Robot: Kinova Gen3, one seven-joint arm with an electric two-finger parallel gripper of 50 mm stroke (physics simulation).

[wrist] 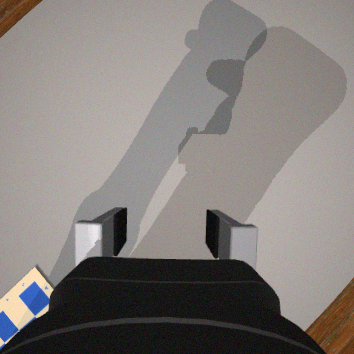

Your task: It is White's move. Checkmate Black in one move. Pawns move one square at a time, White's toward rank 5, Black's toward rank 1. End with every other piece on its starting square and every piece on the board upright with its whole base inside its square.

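Frame: origin at the arm's base, x left, y back, z up, level; centimetres.
Seen in the pictures: gripper, fingertip midpoint: (165, 225).
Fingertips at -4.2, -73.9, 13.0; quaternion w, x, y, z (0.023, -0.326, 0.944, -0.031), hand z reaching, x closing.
A point is followed by its place in that frame, as x, y, z.
My gripper (165, 225) @(-4.2, -73.9, 13.0) is open, its two fingers wide apart with nothing between them. It hangs above the grey table top, beyond the edge of the chessboard. A corner of the chessboard (42, 279) @(3.3, -55.0, -6.3), cream with blue squares, shows at the lower left, partly hidden by the gripper's black body. No chess piece shows on the visible part of the board. The rest of the board and the pieces are hidden or outside the view.
The grey table top (75, 90) @(17.4, -78.5, -6.9) lies under the gripper, with overlapping shadows of the arm across it. Brown wooden floor (15, 12) shows past the table's edge at the upper left, and also at the lower right.
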